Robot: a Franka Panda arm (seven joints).
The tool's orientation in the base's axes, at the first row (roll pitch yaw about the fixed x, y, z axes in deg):
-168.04 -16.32 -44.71
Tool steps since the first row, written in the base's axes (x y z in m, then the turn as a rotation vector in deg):
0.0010 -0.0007 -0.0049 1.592 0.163 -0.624
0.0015 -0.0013 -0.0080 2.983 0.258 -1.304
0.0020 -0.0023 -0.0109 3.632 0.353 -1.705
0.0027 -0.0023 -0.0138 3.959 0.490 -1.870
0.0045 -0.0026 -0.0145 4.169 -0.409 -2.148
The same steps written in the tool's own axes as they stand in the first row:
-0.0002 0.0008 0.0050 0.800 -1.026 1.121
-0.0003 0.0016 0.0081 1.494 -1.860 2.230
-0.0001 0.0026 0.0110 1.760 -2.270 2.824
-0.0005 0.0027 0.0140 1.844 -2.550 3.084
0.0008 0.0019 0.0153 2.516 -1.968 3.458

